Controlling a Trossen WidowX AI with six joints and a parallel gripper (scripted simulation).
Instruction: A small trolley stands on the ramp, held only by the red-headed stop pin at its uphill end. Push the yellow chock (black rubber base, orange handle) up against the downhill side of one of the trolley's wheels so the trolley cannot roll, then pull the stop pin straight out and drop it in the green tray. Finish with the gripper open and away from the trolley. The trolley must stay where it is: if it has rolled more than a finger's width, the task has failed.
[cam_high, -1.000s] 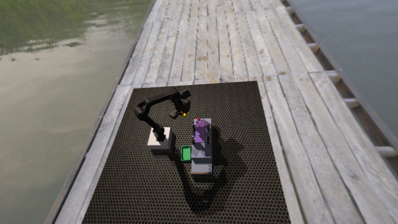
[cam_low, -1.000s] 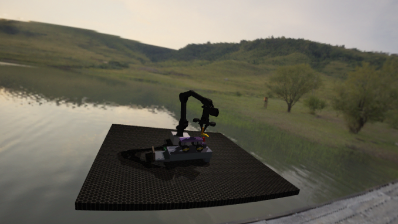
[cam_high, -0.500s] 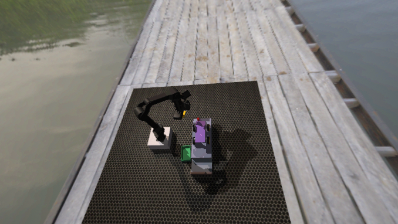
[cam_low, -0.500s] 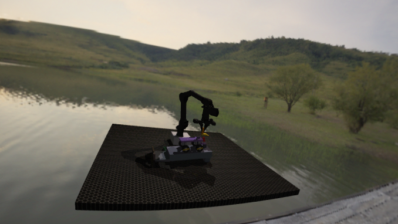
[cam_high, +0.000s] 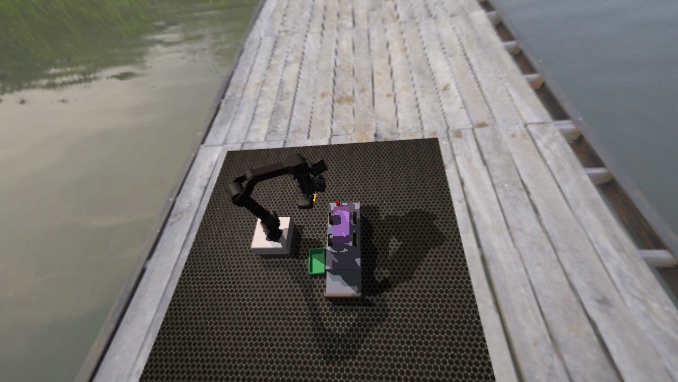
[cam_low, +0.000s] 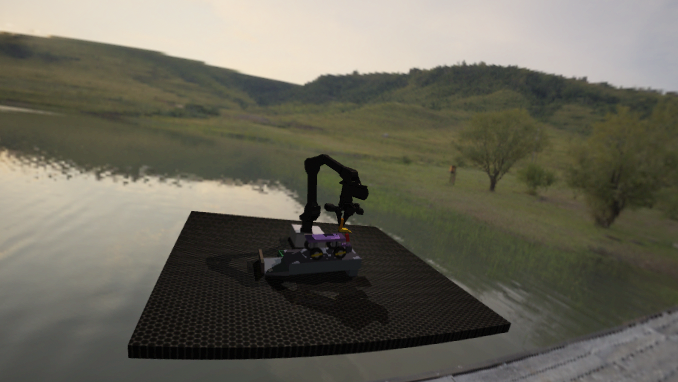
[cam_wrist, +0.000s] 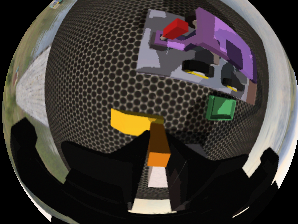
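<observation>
Right now the red-headed stop pin is 120 mm ahead of my gripper tip, 40 mm below it and 20 mm to the left of it. From my gripper tip the other things lie so: purple trolley (160 mm ahead, 80 mm to the right, 60 mm below); yellow chock (20 mm to the left, 10 mm below); grey ramp (160 mm ahead, 120 mm below, 90 mm to the right).
</observation>
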